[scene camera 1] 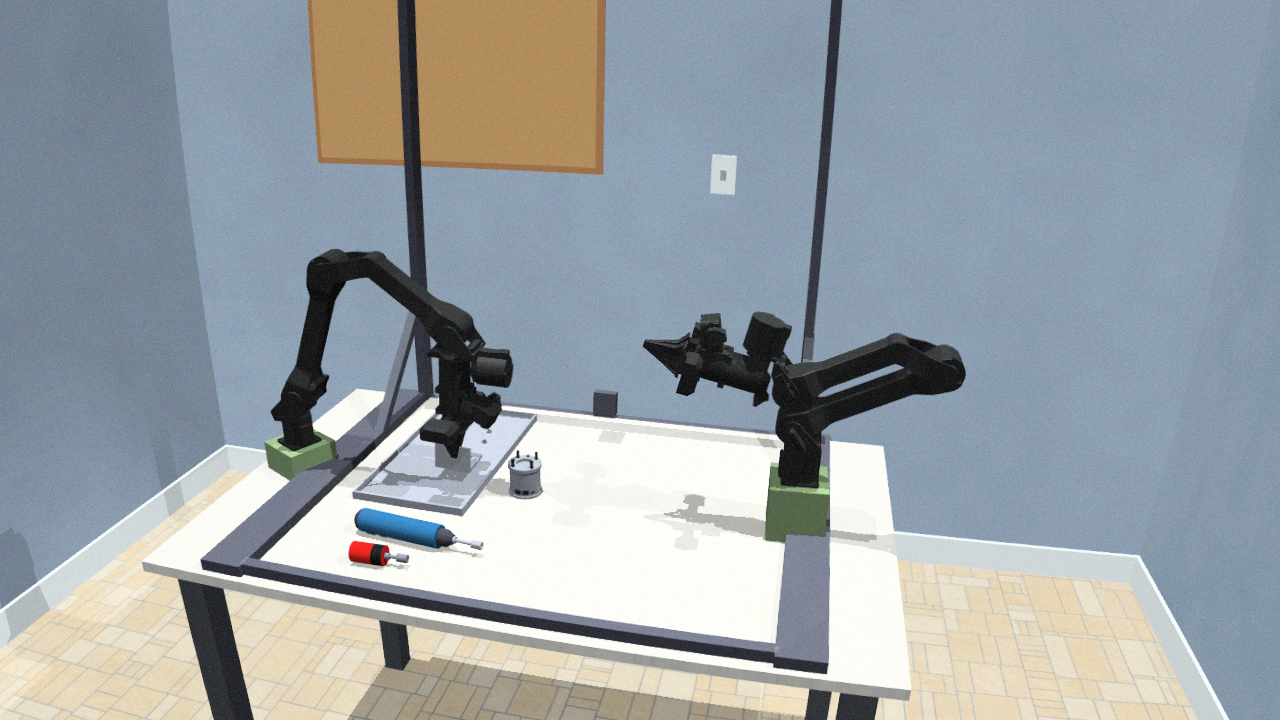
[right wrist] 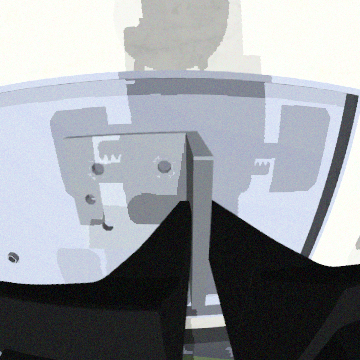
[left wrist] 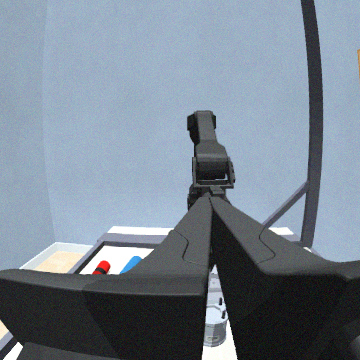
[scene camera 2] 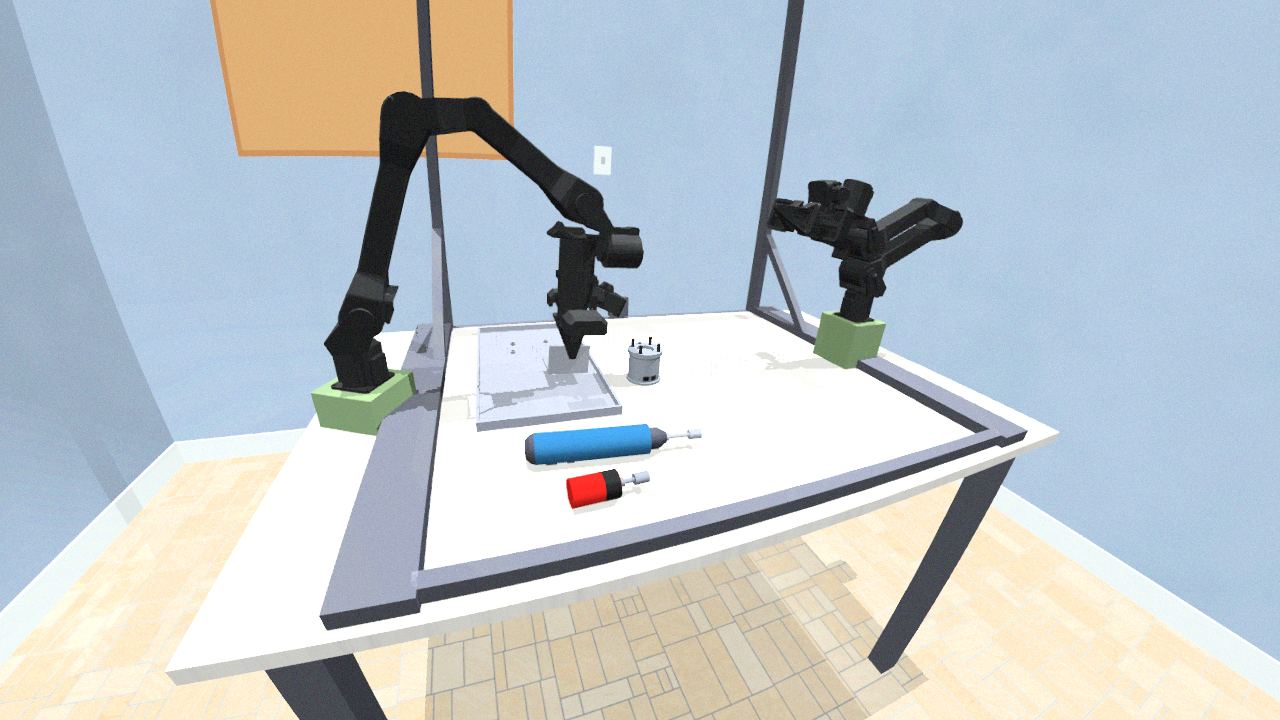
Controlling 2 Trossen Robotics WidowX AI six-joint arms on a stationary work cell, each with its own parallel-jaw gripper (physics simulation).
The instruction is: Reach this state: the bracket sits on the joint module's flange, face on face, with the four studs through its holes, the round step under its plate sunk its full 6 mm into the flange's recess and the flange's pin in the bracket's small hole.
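Frame: origin at the left arm's base, x back, y right, z up, level; metres.
Seen in the pictures: left gripper, fingertip midpoint: (scene camera 1: 643, 343) (left wrist: 207, 206) (scene camera 2: 775, 206); right gripper, fingertip midpoint: (scene camera 1: 455, 456) (right wrist: 195, 209) (scene camera 2: 571, 357); left arm's base, link origin: (scene camera 1: 799, 477) (scene camera 2: 853, 317); right arm's base, link origin: (scene camera 1: 299, 440) (scene camera 2: 363, 381).
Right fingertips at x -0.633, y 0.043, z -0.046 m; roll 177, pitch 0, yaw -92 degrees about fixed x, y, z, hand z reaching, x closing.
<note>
Offsets run from my right fingertips to a thing's top centre. "spot": to the spot under its first point.
The joint module {dx +0.137, dy -0.004, dz +0.019 m} (scene camera 1: 525, 479) (scene camera 2: 643, 365) (left wrist: 215, 325) stands upright on the table, a grey cylinder with its flange and dark studs facing up. The grey bracket (scene camera 1: 442, 453) (scene camera 2: 558, 361) (right wrist: 202, 175) is held over the tray, apart from the module. My right gripper (scene camera 1: 454, 454) (scene camera 2: 572, 356) (right wrist: 195, 209) points down, shut on the bracket's upright wall. In the right wrist view the bracket's plate extends left with holes showing; the fingers hide part of it. The step under the plate is hidden. My left gripper (scene camera 1: 646, 343) (scene camera 2: 775, 214) (left wrist: 207, 206) is shut and empty, raised high at the right.
A shallow grey tray {dx -0.045, dy +0.101, dz -0.039 m} (scene camera 1: 407, 503) (scene camera 2: 546, 419) with small nuts lies left of the module. A blue driver {spot: dx -0.015, dy -0.224, dz -0.023 m} (scene camera 1: 402, 528) (scene camera 2: 590, 443) (left wrist: 132, 264) and a red driver {dx -0.031, dy -0.286, dz -0.021 m} (scene camera 1: 368, 552) (scene camera 2: 588, 488) (left wrist: 102, 267) lie in front. A dark block {dx +0.221, dy +0.358, dz +0.002 m} (scene camera 1: 605, 402) stands at the back edge.
</note>
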